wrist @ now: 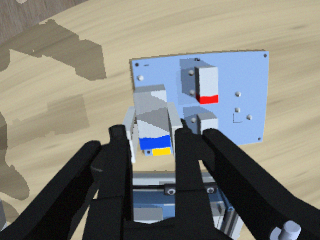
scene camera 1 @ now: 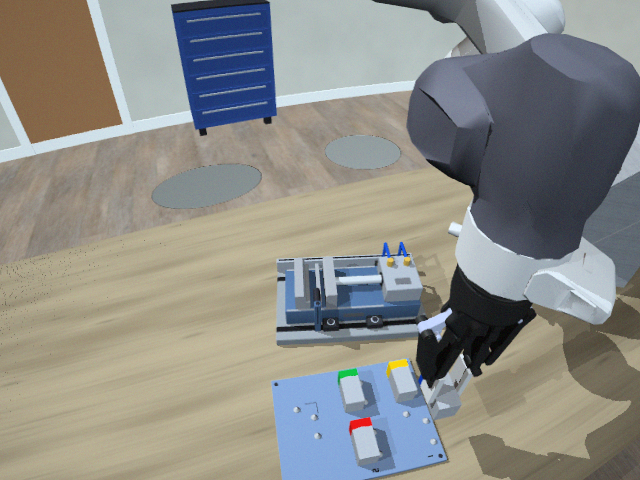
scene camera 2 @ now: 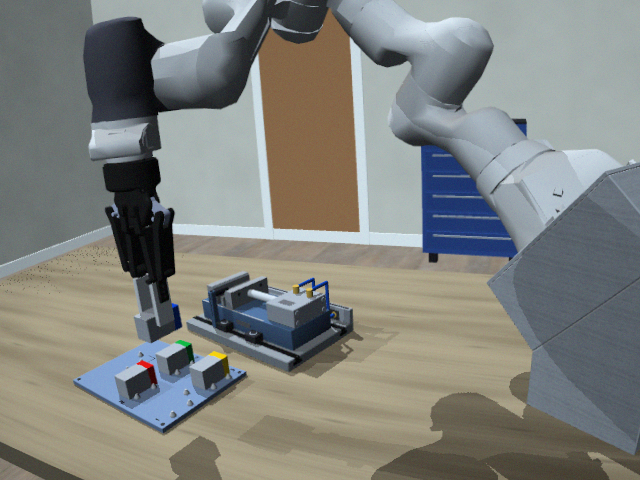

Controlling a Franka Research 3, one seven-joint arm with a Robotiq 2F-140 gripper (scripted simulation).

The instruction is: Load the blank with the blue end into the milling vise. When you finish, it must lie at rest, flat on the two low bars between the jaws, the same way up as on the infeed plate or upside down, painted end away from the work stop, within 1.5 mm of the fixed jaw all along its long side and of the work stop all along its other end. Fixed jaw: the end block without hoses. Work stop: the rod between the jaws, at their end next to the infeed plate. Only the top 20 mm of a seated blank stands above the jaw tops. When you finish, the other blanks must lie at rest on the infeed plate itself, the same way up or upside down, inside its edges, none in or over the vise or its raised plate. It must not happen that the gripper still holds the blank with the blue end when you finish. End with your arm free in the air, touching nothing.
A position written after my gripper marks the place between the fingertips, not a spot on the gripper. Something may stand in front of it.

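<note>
A light blue infeed plate (scene camera 2: 155,404) is in the scene, and so is a blue-ended blank (scene camera 2: 145,322). I see a red-ended blank (scene camera 2: 139,377), which the wrist view shows too (wrist: 206,77). There is a green-ended blank (scene camera 2: 178,355) (scene camera 1: 352,395), and a yellow-ended blank (scene camera 2: 211,369) (scene camera 1: 399,375) as well. My own gripper (scene camera 1: 439,391) is also visible to me.
</note>
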